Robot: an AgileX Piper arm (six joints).
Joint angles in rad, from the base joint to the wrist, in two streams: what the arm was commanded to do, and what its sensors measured. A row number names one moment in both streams.
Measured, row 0: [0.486 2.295 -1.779 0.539 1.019 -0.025]
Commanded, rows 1 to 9: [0.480 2.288 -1.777 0.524 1.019 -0.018]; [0.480 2.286 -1.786 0.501 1.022 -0.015]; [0.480 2.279 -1.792 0.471 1.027 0.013]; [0.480 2.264 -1.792 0.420 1.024 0.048]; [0.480 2.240 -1.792 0.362 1.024 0.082]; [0.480 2.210 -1.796 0.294 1.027 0.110]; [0.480 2.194 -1.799 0.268 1.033 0.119]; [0.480 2.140 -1.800 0.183 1.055 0.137]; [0.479 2.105 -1.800 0.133 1.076 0.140]
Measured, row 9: [0.486 2.155 -1.793 0.214 1.039 0.125]
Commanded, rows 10 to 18: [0.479 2.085 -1.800 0.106 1.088 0.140]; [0.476 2.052 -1.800 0.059 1.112 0.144]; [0.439 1.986 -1.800 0.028 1.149 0.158]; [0.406 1.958 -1.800 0.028 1.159 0.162]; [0.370 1.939 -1.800 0.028 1.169 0.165]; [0.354 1.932 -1.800 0.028 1.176 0.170]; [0.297 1.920 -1.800 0.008 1.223 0.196]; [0.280 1.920 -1.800 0.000 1.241 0.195]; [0.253 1.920 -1.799 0.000 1.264 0.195]
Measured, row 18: [0.289 1.928 -1.798 0.013 1.208 0.183]
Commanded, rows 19 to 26: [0.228 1.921 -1.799 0.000 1.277 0.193]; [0.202 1.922 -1.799 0.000 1.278 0.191]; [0.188 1.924 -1.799 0.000 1.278 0.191]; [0.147 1.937 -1.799 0.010 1.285 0.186]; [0.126 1.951 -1.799 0.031 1.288 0.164]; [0.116 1.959 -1.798 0.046 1.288 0.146]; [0.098 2.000 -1.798 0.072 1.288 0.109]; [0.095 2.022 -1.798 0.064 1.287 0.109]
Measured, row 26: [0.104 1.993 -1.798 0.065 1.213 0.127]
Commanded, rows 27 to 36: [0.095 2.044 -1.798 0.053 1.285 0.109]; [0.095 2.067 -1.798 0.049 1.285 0.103]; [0.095 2.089 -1.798 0.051 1.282 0.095]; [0.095 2.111 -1.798 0.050 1.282 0.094]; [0.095 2.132 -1.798 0.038 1.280 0.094]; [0.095 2.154 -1.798 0.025 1.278 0.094]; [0.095 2.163 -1.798 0.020 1.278 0.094]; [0.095 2.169 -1.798 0.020 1.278 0.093]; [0.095 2.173 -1.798 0.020 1.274 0.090]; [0.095 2.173 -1.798 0.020 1.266 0.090]
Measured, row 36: [0.102 2.168 -1.798 0.027 1.220 0.100]
